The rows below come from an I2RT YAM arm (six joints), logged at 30 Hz.
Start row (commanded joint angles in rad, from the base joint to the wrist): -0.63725 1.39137 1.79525 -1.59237 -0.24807 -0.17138
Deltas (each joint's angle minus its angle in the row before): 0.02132 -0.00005 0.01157 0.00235 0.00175 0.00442; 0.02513 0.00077 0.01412 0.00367 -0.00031 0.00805; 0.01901 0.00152 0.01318 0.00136 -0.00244 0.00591; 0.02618 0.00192 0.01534 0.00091 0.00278 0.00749; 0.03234 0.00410 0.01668 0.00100 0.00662 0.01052; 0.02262 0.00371 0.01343 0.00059 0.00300 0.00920; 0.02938 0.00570 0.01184 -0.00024 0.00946 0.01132; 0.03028 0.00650 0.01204 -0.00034 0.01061 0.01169; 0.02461 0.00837 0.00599 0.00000 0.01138 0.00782; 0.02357 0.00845 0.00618 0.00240 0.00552 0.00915; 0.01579 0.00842 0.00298 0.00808 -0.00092 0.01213; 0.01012 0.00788 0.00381 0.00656 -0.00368 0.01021; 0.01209 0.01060 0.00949 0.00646 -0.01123 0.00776; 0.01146 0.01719 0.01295 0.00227 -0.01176 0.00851; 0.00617 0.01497 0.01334 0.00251 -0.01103 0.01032; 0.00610 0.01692 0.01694 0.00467 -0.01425 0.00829
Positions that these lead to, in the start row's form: -0.61593 1.39132 1.80682 -1.59002 -0.24632 -0.16696; -0.59080 1.39209 1.82094 -1.58635 -0.24663 -0.15891; -0.57179 1.39361 1.83412 -1.58499 -0.24907 -0.15300; -0.54561 1.39553 1.84946 -1.58408 -0.24629 -0.14551; -0.51327 1.39963 1.86614 -1.58308 -0.23967 -0.13499; -0.49065 1.40334 1.87957 -1.58249 -0.23667 -0.12579; -0.46127 1.40904 1.89141 -1.58273 -0.22721 -0.11447; -0.43099 1.41554 1.90345 -1.58307 -0.21660 -0.10278; -0.40638 1.42391 1.90944 -1.58307 -0.20522 -0.09496; -0.38281 1.43236 1.91562 -1.58067 -0.19970 -0.08581; -0.36702 1.44078 1.91860 -1.57259 -0.20062 -0.07368; -0.35690 1.44866 1.92241 -1.56603 -0.20430 -0.06347; -0.34481 1.45926 1.93190 -1.55957 -0.21553 -0.05571; -0.33335 1.47645 1.94485 -1.55730 -0.22729 -0.04720; -0.32718 1.49142 1.95819 -1.55479 -0.23832 -0.03688; -0.32108 1.50834 1.97513 -1.55012 -0.25257 -0.02859
